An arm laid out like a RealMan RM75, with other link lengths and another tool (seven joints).
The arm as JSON. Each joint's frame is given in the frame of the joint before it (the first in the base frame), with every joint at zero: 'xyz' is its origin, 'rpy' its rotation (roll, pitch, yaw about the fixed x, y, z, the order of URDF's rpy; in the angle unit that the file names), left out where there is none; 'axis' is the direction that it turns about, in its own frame. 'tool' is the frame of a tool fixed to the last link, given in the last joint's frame.
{
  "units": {
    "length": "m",
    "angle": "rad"
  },
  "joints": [
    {
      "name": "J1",
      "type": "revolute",
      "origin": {
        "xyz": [
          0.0,
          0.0,
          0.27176
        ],
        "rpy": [
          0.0,
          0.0,
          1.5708
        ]
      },
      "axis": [
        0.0,
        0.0,
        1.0
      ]
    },
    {
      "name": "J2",
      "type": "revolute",
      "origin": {
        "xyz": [
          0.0,
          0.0,
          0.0
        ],
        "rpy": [
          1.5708,
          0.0,
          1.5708
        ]
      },
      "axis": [
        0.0,
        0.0,
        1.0
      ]
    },
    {
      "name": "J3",
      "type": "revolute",
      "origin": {
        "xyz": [
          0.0,
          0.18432,
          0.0
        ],
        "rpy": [
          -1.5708,
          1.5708,
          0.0
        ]
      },
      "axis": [
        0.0,
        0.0,
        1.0
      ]
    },
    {
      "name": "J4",
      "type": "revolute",
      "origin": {
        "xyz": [
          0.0,
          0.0,
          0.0
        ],
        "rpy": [
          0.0,
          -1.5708,
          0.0
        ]
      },
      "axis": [
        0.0,
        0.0,
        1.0
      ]
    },
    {
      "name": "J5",
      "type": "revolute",
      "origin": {
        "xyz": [
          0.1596,
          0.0,
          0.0
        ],
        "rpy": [
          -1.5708,
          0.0,
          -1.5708
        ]
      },
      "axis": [
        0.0,
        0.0,
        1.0
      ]
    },
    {
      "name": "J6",
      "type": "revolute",
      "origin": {
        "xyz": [
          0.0,
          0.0,
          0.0
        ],
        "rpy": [
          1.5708,
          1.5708,
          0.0
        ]
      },
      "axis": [
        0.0,
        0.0,
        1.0
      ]
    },
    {
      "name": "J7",
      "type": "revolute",
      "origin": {
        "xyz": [
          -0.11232,
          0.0,
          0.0
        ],
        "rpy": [
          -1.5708,
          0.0,
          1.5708
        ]
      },
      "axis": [
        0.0,
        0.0,
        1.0
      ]
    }
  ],
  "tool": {
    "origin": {
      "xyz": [
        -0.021,
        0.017,
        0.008
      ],
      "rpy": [
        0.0,
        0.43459,
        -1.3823
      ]
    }
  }
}
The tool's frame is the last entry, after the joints.
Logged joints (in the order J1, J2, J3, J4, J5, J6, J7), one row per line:
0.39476, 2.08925, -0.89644, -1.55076, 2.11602, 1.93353, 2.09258
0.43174, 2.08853, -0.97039, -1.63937, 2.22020, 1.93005, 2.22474
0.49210, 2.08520, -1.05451, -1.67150, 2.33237, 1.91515, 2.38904
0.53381, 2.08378, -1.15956, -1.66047, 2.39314, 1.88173, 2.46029
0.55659, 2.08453, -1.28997, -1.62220, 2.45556, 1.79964, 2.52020
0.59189, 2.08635, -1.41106, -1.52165, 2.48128, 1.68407, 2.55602
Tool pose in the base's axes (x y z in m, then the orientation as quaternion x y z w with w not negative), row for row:
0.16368, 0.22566, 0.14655, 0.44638, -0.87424, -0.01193, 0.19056
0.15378, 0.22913, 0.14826, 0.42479, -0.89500, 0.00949, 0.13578
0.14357, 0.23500, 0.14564, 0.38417, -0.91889, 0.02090, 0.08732
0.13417, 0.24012, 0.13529, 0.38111, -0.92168, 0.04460, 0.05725
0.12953, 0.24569, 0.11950, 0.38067, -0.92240, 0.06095, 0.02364
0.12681, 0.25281, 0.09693, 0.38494, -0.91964, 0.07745, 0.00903
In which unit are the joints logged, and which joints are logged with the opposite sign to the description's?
The joints are logged in radians. Opposite sign: J5, J6.
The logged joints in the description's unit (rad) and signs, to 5 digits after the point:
0.39476, 2.08925, -0.89644, -1.55076, -2.11602, -1.93353, 2.09258
0.43174, 2.08853, -0.97039, -1.63937, -2.22020, -1.93005, 2.22474
0.49210, 2.08520, -1.05451, -1.67150, -2.33237, -1.91515, 2.38904
0.53381, 2.08378, -1.15956, -1.66047, -2.39314, -1.88173, 2.46029
0.55659, 2.08453, -1.28997, -1.62220, -2.45556, -1.79964, 2.52020
0.59189, 2.08635, -1.41106, -1.52165, -2.48128, -1.68407, 2.55602

